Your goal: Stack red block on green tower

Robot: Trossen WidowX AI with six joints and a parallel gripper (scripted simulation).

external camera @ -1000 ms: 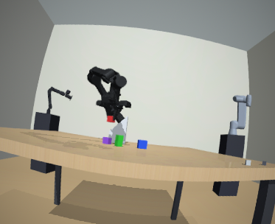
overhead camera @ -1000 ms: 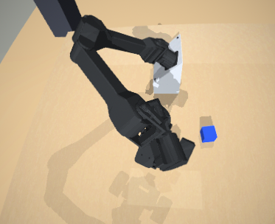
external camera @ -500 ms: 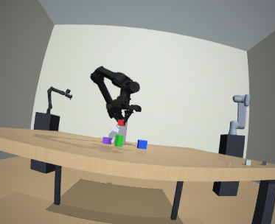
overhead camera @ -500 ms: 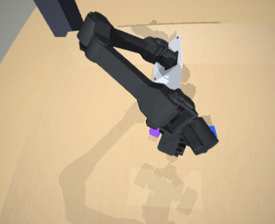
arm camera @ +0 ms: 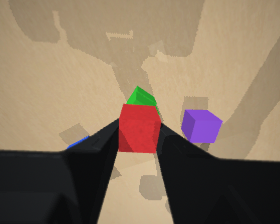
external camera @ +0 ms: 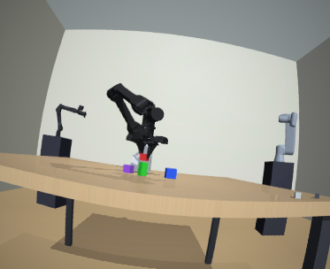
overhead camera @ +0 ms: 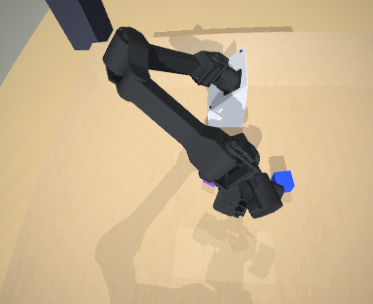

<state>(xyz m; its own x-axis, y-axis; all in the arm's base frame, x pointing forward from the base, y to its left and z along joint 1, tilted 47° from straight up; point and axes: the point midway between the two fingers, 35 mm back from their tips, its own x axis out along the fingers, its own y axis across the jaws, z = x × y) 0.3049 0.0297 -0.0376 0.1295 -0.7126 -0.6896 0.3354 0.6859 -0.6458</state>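
My gripper tip is now 6 cm past the purple block, 8 cm to the left of it and 6 cm above it. Also, from my gripper tip: red block: 1 cm above; blue block: 7 cm behind, 12 cm to the left, 5 cm below.
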